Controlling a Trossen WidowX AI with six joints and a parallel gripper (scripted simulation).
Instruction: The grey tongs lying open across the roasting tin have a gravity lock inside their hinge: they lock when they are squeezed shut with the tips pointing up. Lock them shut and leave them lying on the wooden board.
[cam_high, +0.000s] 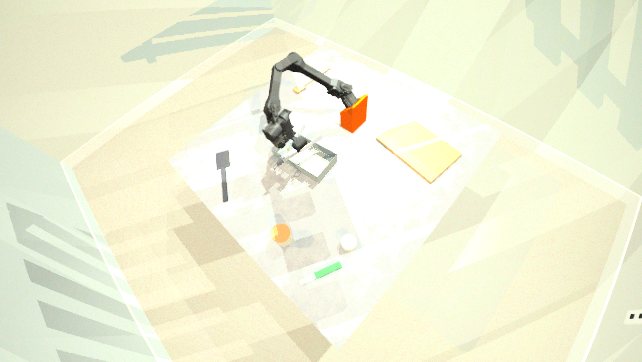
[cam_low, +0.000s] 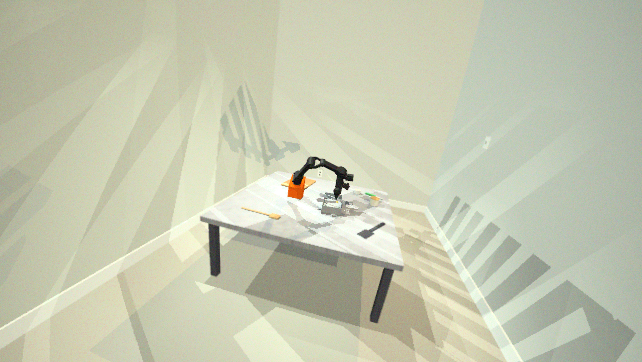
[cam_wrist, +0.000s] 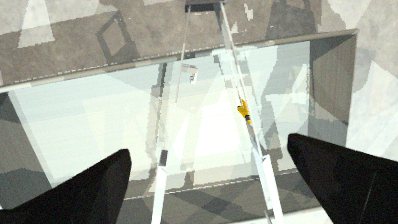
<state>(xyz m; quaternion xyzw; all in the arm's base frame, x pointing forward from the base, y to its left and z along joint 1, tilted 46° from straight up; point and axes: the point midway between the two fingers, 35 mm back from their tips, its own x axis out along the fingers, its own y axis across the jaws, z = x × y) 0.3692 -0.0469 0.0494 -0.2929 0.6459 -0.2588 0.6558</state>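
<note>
Right now the yellow mark is 10 mm ahead of my gripper tip, 30 mm to the right of it and 30 mm below it. Also, from my gripper tip: wooden board: 460 mm behind, 430 mm to the left, 90 mm below; then roasting tin: 30 mm behind, 30 mm to the left, 70 mm below; then dark spatula: 310 mm ahead, 240 mm to the right, 90 mm below.
</note>
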